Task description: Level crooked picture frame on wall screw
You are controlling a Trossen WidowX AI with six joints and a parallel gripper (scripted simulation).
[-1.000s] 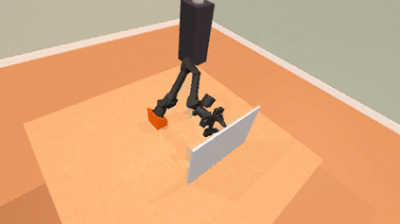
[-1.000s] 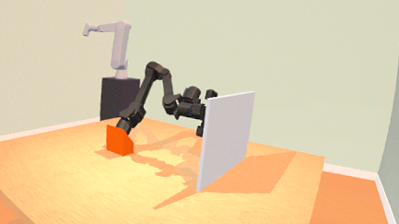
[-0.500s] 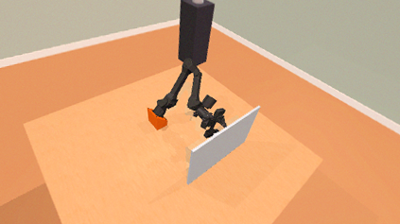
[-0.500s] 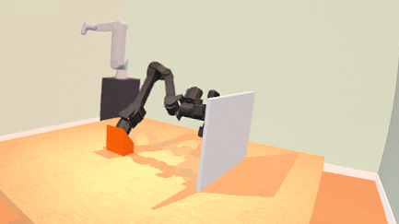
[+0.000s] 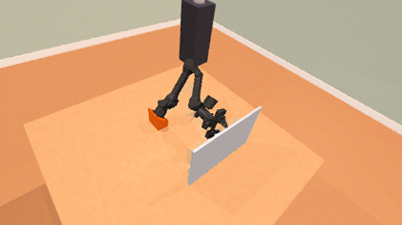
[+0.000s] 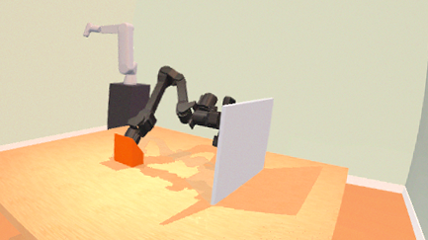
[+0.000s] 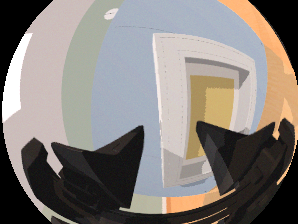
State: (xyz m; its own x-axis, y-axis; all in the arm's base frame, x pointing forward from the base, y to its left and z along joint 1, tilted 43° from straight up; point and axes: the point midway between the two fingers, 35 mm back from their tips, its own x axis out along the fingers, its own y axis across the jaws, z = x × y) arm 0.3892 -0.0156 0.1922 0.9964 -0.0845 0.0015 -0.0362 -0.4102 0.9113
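Now: gripper tip 1 cm to the left of the picture frame and 5 cm above it. The rest, counted from my gripper tip: wall panel 1 cm ahead, 2 cm to the right, 6 cm below.
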